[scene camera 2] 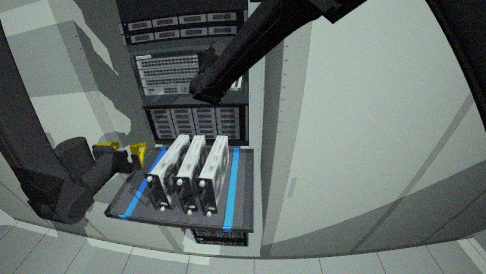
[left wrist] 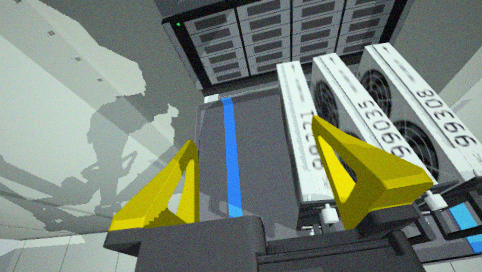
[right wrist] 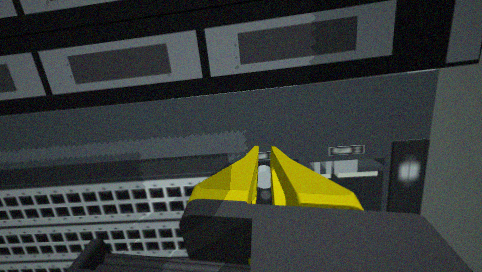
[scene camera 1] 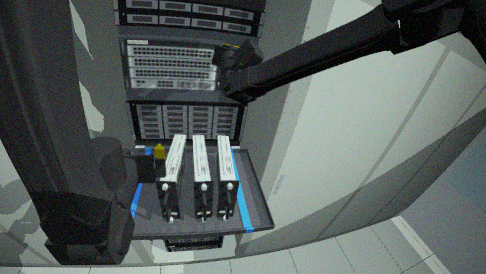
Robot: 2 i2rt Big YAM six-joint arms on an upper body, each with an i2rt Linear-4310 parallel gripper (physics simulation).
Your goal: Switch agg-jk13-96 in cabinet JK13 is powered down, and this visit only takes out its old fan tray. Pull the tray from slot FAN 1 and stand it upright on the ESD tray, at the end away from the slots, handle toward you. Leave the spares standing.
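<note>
The old fan tray's white knob point(right wrist: 264, 177) shows between the right fingers in the right wrist view; its handle is hidden. My right gripper point(right wrist: 264, 153) point(scene camera 1: 231, 46) is closed to a narrow gap at slot FAN 1 and appears shut on the handle. Three white spares stand upright on the ESD tray point(scene camera 1: 257, 200) point(scene camera 2: 245, 200) point(left wrist: 260, 150): left spare point(scene camera 1: 175, 155) point(left wrist: 295, 100), middle spare point(scene camera 1: 201, 155) point(left wrist: 350, 90), right spare point(scene camera 1: 226, 155) point(left wrist: 400, 75). Their handles face the front. My left gripper point(left wrist: 251, 133) point(scene camera 2: 130, 146) is open and empty over the tray's left side, one finger beside the left spare.
The switch point(scene camera 1: 172, 65) point(scene camera 2: 167, 75) sits above a drive unit point(scene camera 1: 187, 121) point(scene camera 2: 195, 123), with more drive units above. The FAN 2 label point(right wrist: 346, 150) is right of the right fingers. Blue tape point(left wrist: 231, 155) runs along the tray. The cabinet side point(scene camera 1: 345, 135) point(scene camera 2: 350, 135) stands at the right.
</note>
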